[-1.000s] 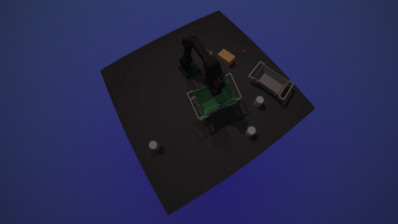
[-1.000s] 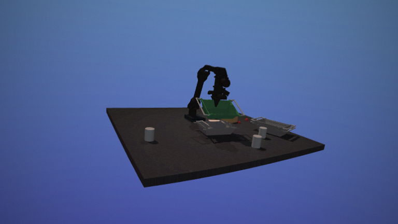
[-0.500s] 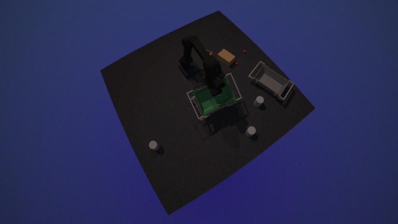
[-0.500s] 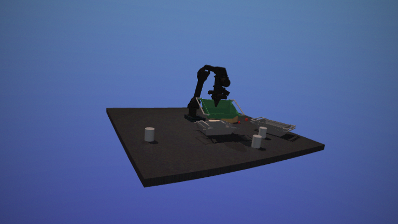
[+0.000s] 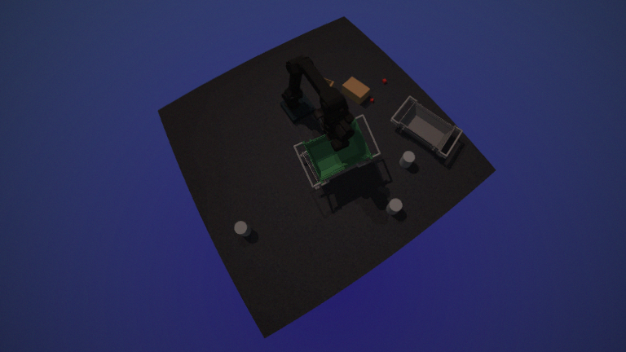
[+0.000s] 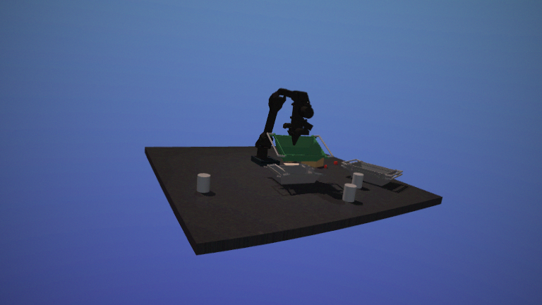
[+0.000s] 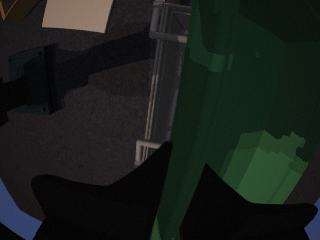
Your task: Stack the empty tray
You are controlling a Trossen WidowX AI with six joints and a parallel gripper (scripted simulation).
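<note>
My gripper tip is now 7 cm short of the green tray and 2 cm to the left of it. Round my gripper tip: beige sheet 15 cm behind, 19 cm to the left, 18 cm below.
</note>
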